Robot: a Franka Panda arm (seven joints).
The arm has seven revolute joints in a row. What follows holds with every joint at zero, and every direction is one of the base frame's.
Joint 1 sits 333 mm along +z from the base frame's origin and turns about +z.
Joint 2 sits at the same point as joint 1 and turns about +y.
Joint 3 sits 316 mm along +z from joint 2 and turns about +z.
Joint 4 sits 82.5 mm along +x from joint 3 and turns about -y.
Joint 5 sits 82.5 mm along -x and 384 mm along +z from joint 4 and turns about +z.
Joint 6 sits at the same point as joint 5 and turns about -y.
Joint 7 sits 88 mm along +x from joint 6 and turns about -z.
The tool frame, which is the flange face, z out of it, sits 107 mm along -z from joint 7; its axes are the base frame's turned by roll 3.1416, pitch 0 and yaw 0 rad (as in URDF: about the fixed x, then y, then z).
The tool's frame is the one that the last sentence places.
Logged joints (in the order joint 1, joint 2, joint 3, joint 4, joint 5, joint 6, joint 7), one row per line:
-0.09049, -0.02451, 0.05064, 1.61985, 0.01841, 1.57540, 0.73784
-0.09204, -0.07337, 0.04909, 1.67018, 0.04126, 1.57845, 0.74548
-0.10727, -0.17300, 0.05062, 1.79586, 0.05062, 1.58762, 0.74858
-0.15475, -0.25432, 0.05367, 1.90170, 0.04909, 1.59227, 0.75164
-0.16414, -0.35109, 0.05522, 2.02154, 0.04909, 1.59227, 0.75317
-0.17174, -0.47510, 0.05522, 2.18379, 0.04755, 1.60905, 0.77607
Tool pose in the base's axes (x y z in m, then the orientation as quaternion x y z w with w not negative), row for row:
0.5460, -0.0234, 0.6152, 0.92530, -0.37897, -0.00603, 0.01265
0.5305, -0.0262, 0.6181, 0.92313, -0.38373, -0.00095, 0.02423
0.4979, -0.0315, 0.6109, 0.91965, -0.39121, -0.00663, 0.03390
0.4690, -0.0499, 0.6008, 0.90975, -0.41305, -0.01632, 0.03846
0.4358, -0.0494, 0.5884, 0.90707, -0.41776, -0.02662, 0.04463
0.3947, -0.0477, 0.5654, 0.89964, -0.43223, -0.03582, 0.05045
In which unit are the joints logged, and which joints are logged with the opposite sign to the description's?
The joints are logged in radians. Opposite sign: joint 4, joint 5.
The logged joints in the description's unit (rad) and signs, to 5 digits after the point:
-0.09049, -0.02451, 0.05064, -1.61985, -0.01841, 1.57540, 0.73784
-0.09204, -0.07337, 0.04909, -1.67018, -0.04126, 1.57845, 0.74548
-0.10727, -0.17300, 0.05062, -1.79586, -0.05062, 1.58762, 0.74858
-0.15475, -0.25432, 0.05367, -1.90170, -0.04909, 1.59227, 0.75164
-0.16414, -0.35109, 0.05522, -2.02154, -0.04909, 1.59227, 0.75317
-0.17174, -0.47510, 0.05522, -2.18379, -0.04755, 1.60905, 0.77607

